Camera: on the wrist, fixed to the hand. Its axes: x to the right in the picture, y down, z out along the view.
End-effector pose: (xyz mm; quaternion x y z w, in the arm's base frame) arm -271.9 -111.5 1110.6 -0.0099 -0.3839 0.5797 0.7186
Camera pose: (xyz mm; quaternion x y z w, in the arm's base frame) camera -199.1 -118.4 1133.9 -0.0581 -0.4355 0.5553 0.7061
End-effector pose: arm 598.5 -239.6 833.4 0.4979 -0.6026 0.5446 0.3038
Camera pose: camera 659.8 -214.9 872.4 0.4768 -0.6492 0.4940 0.3273
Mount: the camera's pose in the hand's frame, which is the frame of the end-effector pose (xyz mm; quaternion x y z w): 9.2 -73.1 -21.6 -0.0740 -0.0137 0.0077 0.9971
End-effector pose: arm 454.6 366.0 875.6 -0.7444 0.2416 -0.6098 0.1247
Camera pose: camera 450.1 425.9 923.4 -0.7580 0.2901 -0.5790 0.0773
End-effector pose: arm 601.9 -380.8 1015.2 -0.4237 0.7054 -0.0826 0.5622
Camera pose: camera 620.1 -440.8 1059.5 -0.4598 0.7051 -0.0200 0.5395
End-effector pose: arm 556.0 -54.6 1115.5 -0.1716 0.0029 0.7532 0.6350
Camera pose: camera 630.3 -36.5 1108.4 -0.2078 -0.0602 0.7585 0.6147
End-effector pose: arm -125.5 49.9 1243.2 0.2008 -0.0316 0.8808 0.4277
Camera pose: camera -81.6 107.8 1218.4 0.1804 -0.1041 0.8765 0.4341
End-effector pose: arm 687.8 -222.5 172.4 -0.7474 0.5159 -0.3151 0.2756
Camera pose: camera 717.6 -210.0 242.0 -0.7660 0.5397 -0.2637 0.2290
